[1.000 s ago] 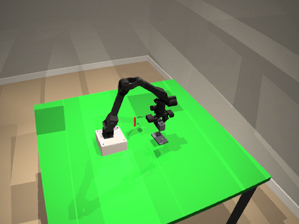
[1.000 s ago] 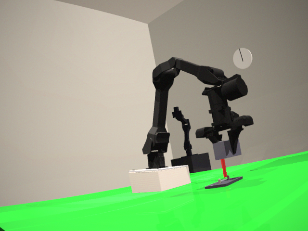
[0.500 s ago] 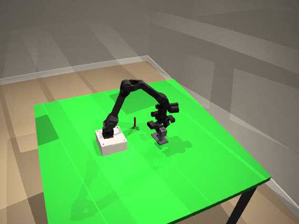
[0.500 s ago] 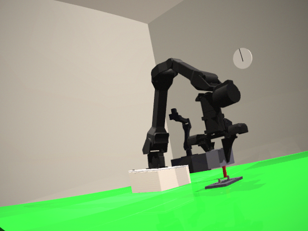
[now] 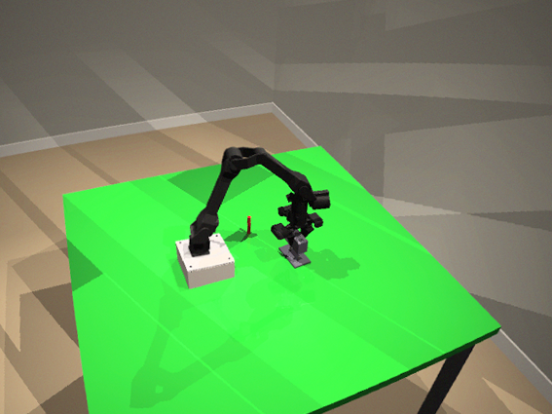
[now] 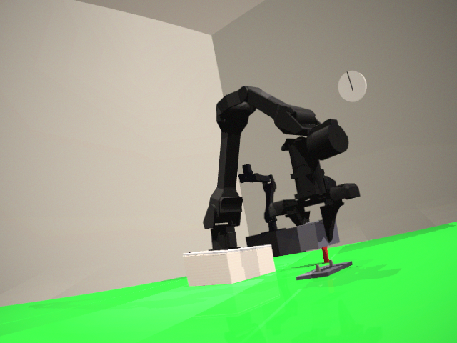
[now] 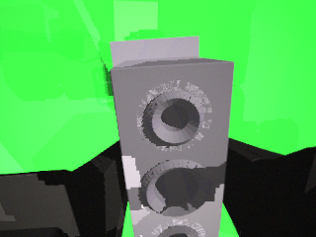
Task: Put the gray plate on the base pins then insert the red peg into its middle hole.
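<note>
My gripper tip is now 50 mm above the base. The rest, counted from my gripper tip: gray plate 30 mm above; then red peg 120 mm behind, 180 mm to the left, 20 mm below.
</note>
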